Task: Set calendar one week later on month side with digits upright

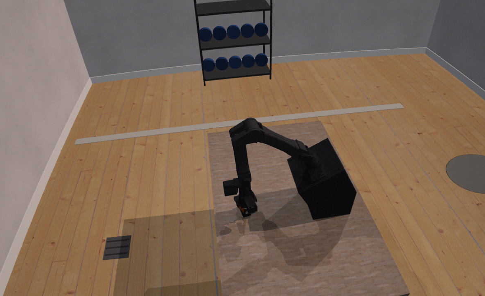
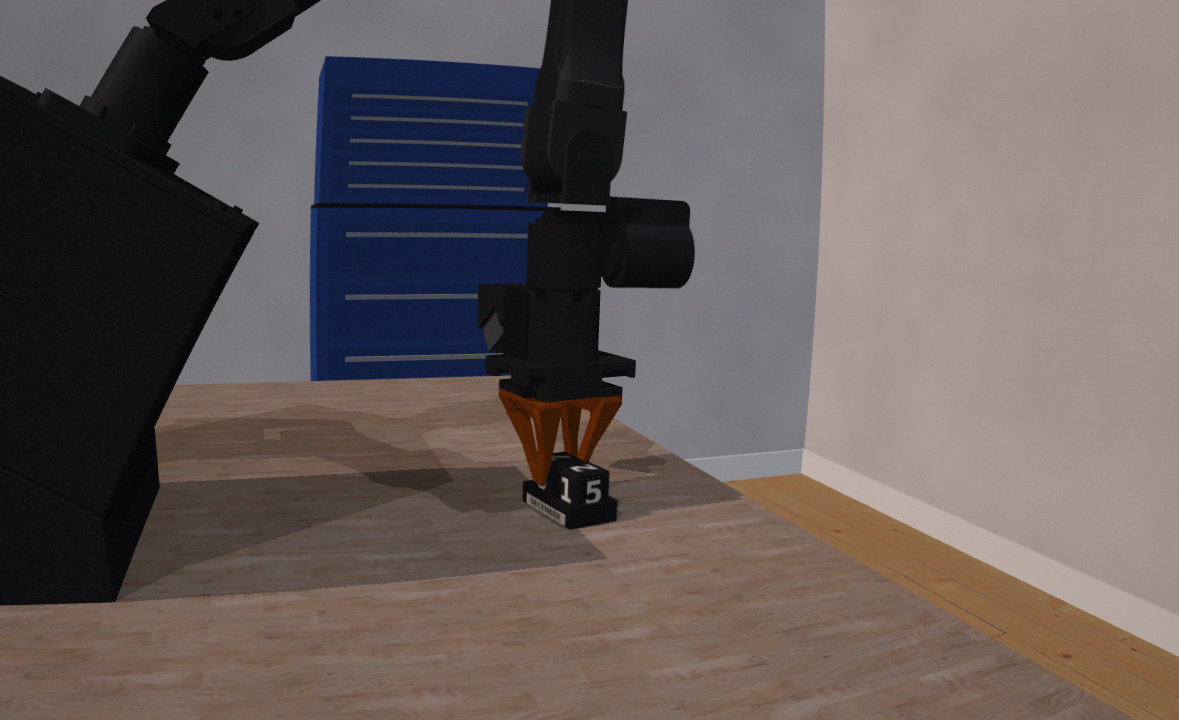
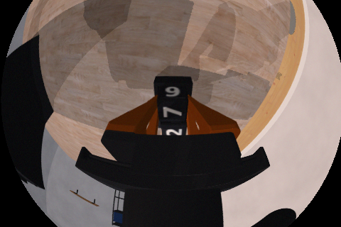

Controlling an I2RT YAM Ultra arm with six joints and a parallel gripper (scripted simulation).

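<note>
My hand is 2 cm to the left of the black tray and 2 cm above it.
</note>
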